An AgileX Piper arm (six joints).
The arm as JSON. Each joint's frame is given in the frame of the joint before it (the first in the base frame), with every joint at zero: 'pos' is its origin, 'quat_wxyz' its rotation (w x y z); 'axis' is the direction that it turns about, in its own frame. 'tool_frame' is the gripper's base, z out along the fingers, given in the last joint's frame.
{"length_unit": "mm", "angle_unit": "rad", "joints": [
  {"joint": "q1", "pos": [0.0, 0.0, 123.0], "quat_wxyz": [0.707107, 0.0, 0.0, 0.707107], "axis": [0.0, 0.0, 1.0]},
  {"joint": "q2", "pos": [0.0, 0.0, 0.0], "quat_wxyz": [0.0, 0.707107, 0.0, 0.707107], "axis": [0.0, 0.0, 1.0]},
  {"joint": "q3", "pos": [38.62, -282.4, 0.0], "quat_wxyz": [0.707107, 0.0, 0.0, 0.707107], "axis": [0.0, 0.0, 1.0]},
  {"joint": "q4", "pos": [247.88, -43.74, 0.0], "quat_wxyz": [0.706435, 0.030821, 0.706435, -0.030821], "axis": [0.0, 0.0, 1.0]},
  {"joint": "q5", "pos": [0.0, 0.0, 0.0], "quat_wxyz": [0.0, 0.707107, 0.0, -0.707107], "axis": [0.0, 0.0, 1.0]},
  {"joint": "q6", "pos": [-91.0, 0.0, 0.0], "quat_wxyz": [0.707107, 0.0, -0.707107, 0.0], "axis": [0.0, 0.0, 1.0]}
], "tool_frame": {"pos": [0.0, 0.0, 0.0], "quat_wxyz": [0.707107, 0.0, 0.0, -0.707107]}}
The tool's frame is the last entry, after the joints.
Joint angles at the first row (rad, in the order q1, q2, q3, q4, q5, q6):
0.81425, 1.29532, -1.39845, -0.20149, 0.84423, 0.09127
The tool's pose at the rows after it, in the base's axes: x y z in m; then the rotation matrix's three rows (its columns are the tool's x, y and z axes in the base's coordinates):
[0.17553, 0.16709, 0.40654], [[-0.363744, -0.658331, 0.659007], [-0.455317, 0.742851, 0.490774], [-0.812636, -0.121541, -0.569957]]
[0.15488, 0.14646, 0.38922], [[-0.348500, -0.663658, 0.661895], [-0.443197, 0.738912, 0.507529], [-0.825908, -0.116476, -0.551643]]
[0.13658, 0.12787, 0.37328], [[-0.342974, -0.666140, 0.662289], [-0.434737, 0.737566, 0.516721], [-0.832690, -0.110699, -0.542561]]
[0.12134, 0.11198, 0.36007], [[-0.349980, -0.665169, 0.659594], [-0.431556, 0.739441, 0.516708], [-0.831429, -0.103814, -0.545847]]
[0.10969, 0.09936, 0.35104], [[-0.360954, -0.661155, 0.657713], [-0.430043, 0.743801, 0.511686], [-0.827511, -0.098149, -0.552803]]
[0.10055, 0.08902, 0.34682], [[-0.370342, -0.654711, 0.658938], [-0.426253, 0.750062, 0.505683], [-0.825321, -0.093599, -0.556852]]
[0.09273, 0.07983, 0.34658], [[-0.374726, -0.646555, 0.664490], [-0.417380, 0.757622, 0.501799], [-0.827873, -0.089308, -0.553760]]
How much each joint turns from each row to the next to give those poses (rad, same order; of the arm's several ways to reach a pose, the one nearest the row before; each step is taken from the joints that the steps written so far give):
0.00000, -0.13009, 0.16442, -0.00234, -0.06416, 0.00609
0.00001, -0.11985, 0.15222, 0.00173, -0.05597, 0.00368
0.00000, -0.10677, 0.12190, 0.00304, -0.02704, 0.00300
-0.00002, -0.08929, 0.08852, 0.00411, 0.00418, 0.00363
-0.00003, -0.06938, 0.05683, 0.00159, 0.02105, 0.00521
0.00009, -0.05480, 0.03038, -0.00122, 0.02999, 0.00658
-0.00023, -0.04709, 0.01238, -0.00300, 0.03186, 0.00711

